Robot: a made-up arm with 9 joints. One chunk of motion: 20 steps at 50 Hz.
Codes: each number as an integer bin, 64 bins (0 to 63) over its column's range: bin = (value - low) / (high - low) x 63, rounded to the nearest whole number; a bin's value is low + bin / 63 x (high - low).
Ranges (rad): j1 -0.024..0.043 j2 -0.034..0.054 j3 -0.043..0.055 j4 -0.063..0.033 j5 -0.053..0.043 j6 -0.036..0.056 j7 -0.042..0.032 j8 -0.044..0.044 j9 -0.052..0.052
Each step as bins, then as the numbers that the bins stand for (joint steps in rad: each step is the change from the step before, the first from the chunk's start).
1 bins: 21 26 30 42 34 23 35 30 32
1 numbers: -0.00167 0.00232 0.00367 0.00100 -0.00119 -0.00241 -0.00089 -0.00210 0.00083
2 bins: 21 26 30 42 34 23 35 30 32
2 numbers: -0.00167 0.00232 0.00367 0.00100 -0.00119 -0.00241 -0.00089 -0.00210 0.00083
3 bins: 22 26 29 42 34 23 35 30 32
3 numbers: -0.00060 0.00232 0.00211 0.00100 -0.00119 -0.00241 -0.00089 -0.00210 0.00083
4 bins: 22 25 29 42 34 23 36 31 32
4 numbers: -0.00060 0.00092 0.00211 0.00100 -0.00119 -0.00241 0.00029 -0.00070 0.00083
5 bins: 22 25 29 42 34 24 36 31 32
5 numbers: -0.00060 0.00092 0.00211 0.00100 -0.00119 -0.00095 0.00029 -0.00070 0.00083
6 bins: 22 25 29 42 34 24 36 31 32
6 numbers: -0.00060 0.00092 0.00211 0.00100 -0.00119 -0.00095 0.00029 -0.00070 0.00083
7 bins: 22 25 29 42 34 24 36 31 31
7 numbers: -0.00060 0.00092 0.00211 0.00100 -0.00119 -0.00095 0.00029 -0.00070 -0.00083
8 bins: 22 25 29 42 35 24 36 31 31
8 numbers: -0.00060 0.00092 0.00211 0.00100 0.00033 -0.00095 0.00029 -0.00070 -0.00083
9 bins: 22 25 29 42 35 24 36 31 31
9 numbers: -0.00060 0.00092 0.00211 0.00100 0.00033 -0.00095 0.00029 -0.00070 -0.00083
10 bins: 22 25 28 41 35 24 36 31 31
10 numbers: -0.00060 0.00092 0.00056 -0.00052 0.00033 -0.00095 0.00029 -0.00070 -0.00083
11 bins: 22 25 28 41 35 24 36 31 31
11 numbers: -0.00060 0.00092 0.00056 -0.00052 0.00033 -0.00095 0.00029 -0.00070 -0.00083
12 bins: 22 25 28 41 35 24 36 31 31
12 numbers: -0.00060 0.00092 0.00056 -0.00052 0.00033 -0.00095 0.00029 -0.00070 -0.00083
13 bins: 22 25 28 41 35 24 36 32 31
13 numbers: -0.00060 0.00092 0.00056 -0.00052 0.00033 -0.00095 0.00029 0.00070 -0.00083
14 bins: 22 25 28 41 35 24 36 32 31
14 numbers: -0.00060 0.00092 0.00056 -0.00052 0.00033 -0.00095 0.00029 0.00070 -0.00083
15 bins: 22 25 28 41 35 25 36 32 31
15 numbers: -0.00060 0.00092 0.00056 -0.00052 0.00033 0.00051 0.00029 0.00070 -0.00083
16 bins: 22 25 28 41 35 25 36 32 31
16 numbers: -0.00060 0.00092 0.00056 -0.00052 0.00033 0.00051 0.00029 0.00070 -0.00083
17 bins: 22 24 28 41 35 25 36 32 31
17 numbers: -0.00060 -0.00048 0.00056 -0.00052 0.00033 0.00051 0.00029 0.00070 -0.00083
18 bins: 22 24 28 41 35 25 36 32 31
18 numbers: -0.00060 -0.00048 0.00056 -0.00052 0.00033 0.00051 0.00029 0.00070 -0.00083
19 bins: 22 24 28 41 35 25 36 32 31
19 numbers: -0.00060 -0.00048 0.00056 -0.00052 0.00033 0.00051 0.00029 0.00070 -0.00083
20 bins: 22 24 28 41 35 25 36 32 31
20 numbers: -0.00060 -0.00048 0.00056 -0.00052 0.00033 0.00051 0.00029 0.00070 -0.00083
